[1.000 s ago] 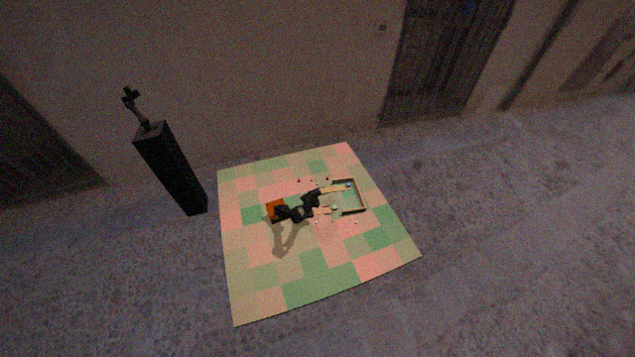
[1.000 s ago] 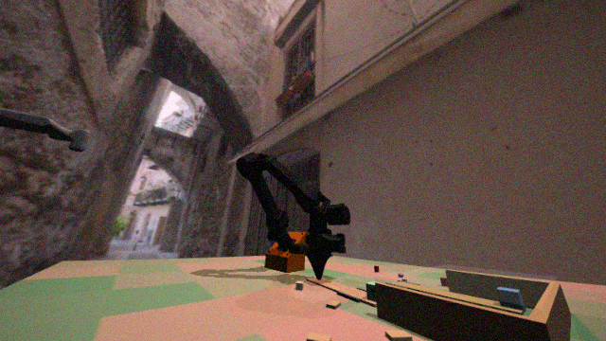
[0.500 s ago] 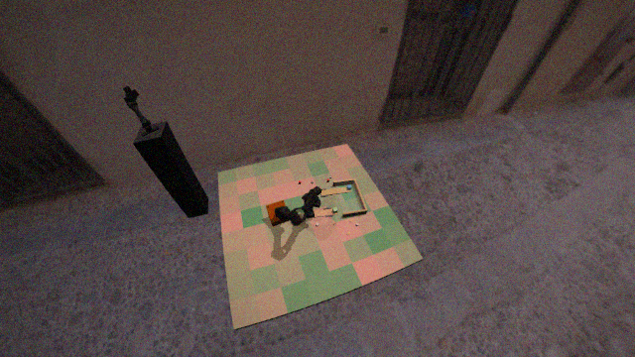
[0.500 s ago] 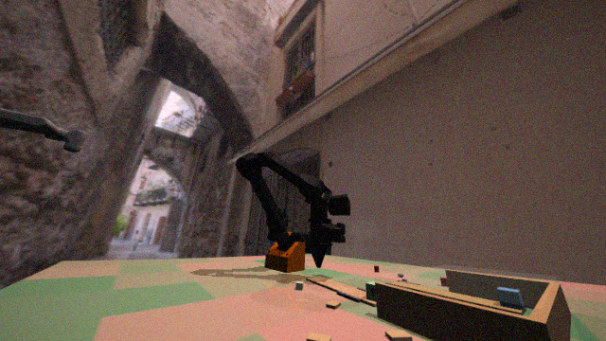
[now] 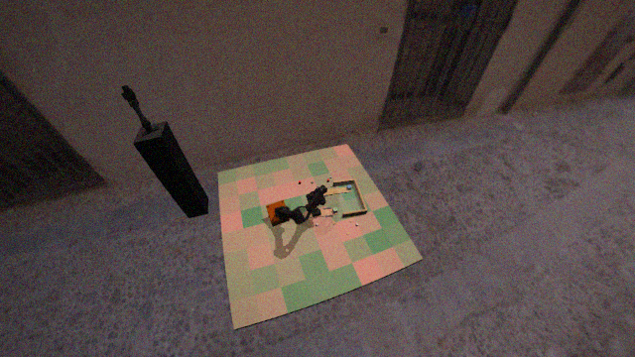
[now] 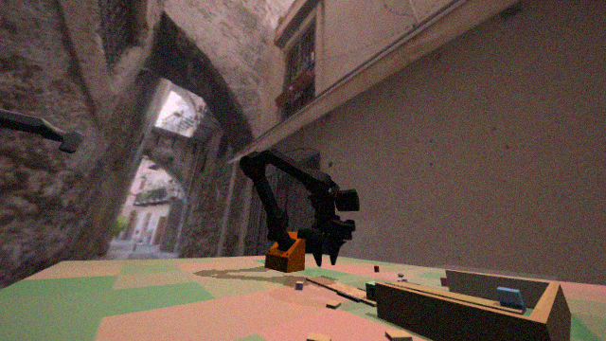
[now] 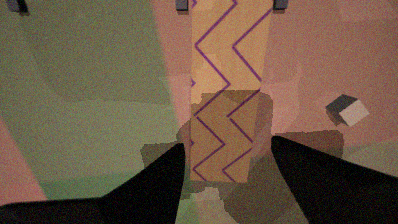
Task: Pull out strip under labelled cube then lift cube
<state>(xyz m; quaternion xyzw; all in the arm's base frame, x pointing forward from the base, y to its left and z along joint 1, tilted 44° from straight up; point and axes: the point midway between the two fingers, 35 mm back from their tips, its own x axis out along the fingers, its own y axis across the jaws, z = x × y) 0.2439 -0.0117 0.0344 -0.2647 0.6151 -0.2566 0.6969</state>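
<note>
The strip is 60 mm ahead of my gripper tip, 40 mm below it and 10 mm to the right of it.
</note>
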